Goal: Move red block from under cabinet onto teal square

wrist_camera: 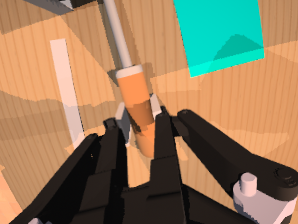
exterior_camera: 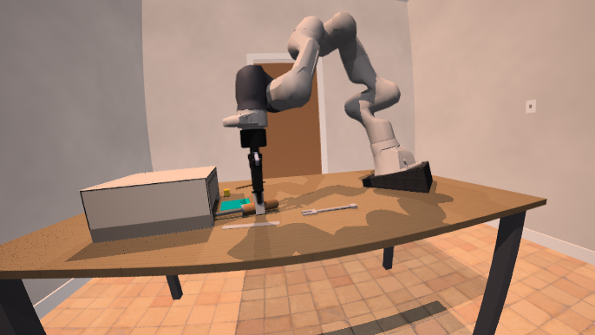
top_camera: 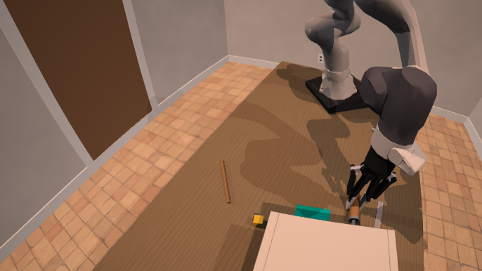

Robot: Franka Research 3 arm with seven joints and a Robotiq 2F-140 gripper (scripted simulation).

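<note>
My gripper is now 12 cm to the left of the teal square, 7 cm short of it and 4 cm above it. Round my hand: yellow cube 27 cm to the right, 10 cm ahead, 2 cm below; then flat grey bar 8 cm to the left, 4 cm below, 4 cm ahead; then grey forked tool 20 cm behind, 9 cm to the left, 3 cm below.
</note>
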